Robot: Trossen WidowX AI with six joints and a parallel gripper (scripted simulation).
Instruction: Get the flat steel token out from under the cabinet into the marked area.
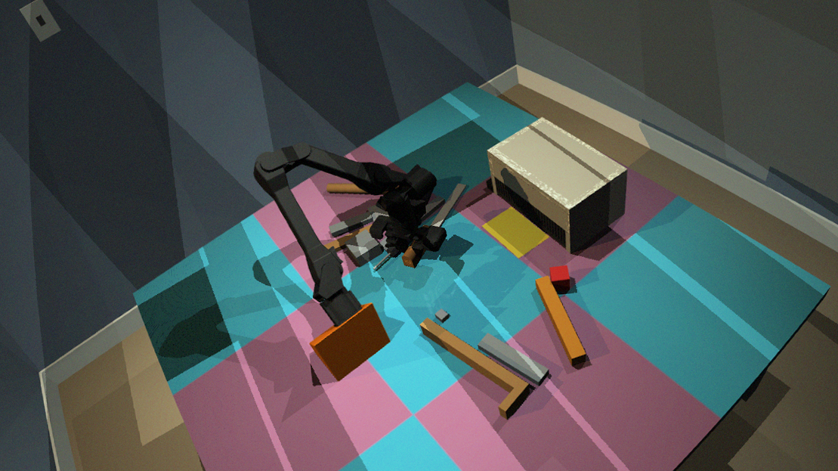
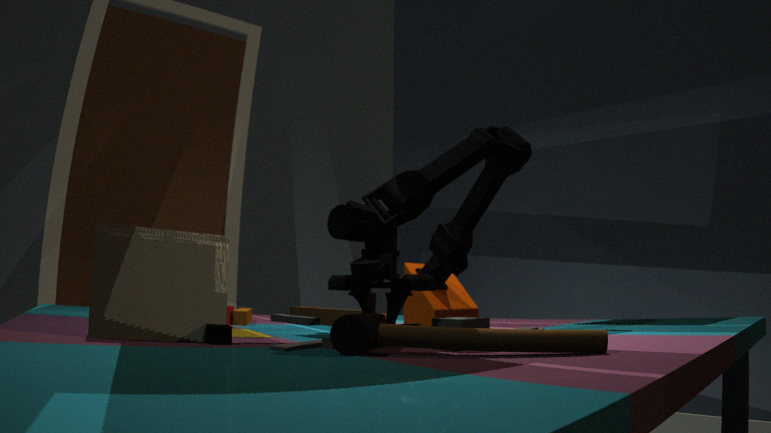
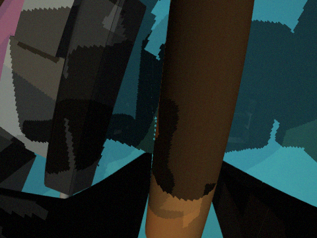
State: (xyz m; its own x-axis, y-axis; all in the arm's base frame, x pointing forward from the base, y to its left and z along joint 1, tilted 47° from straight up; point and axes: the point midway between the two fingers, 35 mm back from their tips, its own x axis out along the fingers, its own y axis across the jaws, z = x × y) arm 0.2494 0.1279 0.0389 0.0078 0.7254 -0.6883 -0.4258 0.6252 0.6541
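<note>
My gripper tip is 70 mm past the small grey cube and 190 mm to the left of it. Round my gripper tip: screwdriver 30 mm behind, 50 mm to the left; long wooden stick 40 mm behind, 170 mm to the left; grey block 80 mm behind, 120 mm to the left, 10 mm above.
</note>
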